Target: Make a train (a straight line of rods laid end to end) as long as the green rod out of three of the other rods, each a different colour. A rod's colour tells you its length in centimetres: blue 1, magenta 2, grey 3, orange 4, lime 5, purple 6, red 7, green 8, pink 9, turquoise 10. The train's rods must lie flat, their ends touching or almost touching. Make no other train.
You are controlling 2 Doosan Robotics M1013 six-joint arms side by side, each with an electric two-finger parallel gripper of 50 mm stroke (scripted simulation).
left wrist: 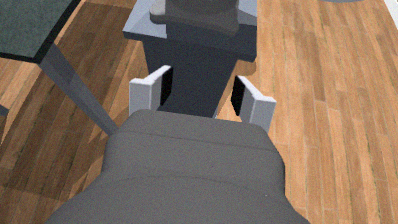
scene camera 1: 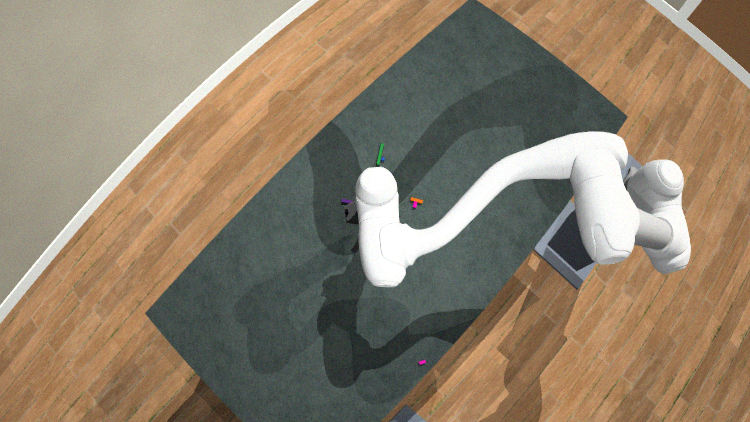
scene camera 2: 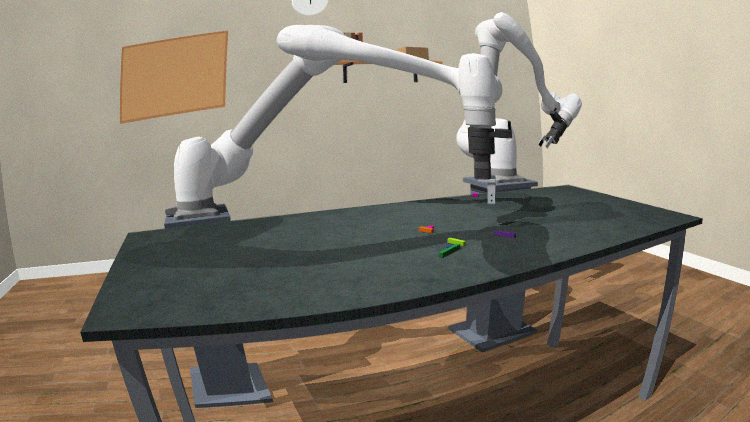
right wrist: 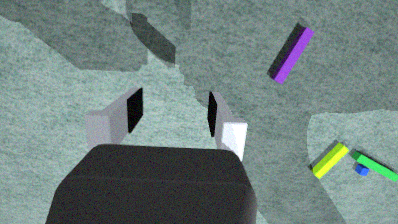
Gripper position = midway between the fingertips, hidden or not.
In view: the left gripper [left wrist: 202, 84], the right gripper [scene camera 2: 491, 201] and a purple rod [right wrist: 305, 34].
The right gripper is seen too in the right wrist view [right wrist: 175, 103]. The left wrist view misses the purple rod: it is out of frame.
